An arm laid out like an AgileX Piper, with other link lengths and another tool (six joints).
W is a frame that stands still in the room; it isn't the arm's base.
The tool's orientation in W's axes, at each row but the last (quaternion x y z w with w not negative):
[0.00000 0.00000 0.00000 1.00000]
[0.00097 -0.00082 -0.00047 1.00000]
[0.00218 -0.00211 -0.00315 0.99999]
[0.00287 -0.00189 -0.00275 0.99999]
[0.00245 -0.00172 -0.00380 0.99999]
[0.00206 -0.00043 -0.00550 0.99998]
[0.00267 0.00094 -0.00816 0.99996]
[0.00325 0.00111 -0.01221 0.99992]
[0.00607 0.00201 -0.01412 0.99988]
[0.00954 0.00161 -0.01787 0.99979]
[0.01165 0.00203 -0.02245 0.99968]
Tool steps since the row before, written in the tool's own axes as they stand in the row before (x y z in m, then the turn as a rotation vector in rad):
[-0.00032 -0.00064 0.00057 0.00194 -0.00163 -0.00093]
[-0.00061 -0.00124 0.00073 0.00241 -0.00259 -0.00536]
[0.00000 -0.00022 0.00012 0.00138 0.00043 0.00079]
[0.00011 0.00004 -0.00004 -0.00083 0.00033 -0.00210]
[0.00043 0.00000 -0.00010 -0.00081 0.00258 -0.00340]
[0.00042 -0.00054 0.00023 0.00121 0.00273 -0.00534]
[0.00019 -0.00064 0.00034 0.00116 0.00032 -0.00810]
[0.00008 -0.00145 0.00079 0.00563 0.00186 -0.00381]
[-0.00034 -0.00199 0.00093 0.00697 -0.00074 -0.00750]
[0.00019 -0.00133 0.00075 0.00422 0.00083 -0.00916]
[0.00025 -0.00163 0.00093 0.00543 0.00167 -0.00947]
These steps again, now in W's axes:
[-0.00032 -0.00064 0.00057 0.00194 -0.00163 -0.00093]
[-0.00061 -0.00124 0.00073 0.00242 -0.00258 -0.00536]
[0.00000 -0.00022 0.00012 0.00138 0.00042 0.00080]
[0.00011 0.00004 -0.00004 -0.00082 0.00035 -0.00210]
[0.00043 0.00000 -0.00010 -0.00078 0.00260 -0.00339]
[0.00041 -0.00055 0.00023 0.00124 0.00274 -0.00533]
[0.00018 -0.00064 0.00034 0.00115 0.00034 -0.00810]
[0.00005 -0.00146 0.00078 0.00567 0.00175 -0.00381]
[-0.00039 -0.00199 0.00091 0.00692 -0.00084 -0.00754]
[0.00014 -0.00135 0.00072 0.00422 0.00085 -0.00916]
[0.00018 -0.00166 0.00089 0.00547 0.00165 -0.00945]

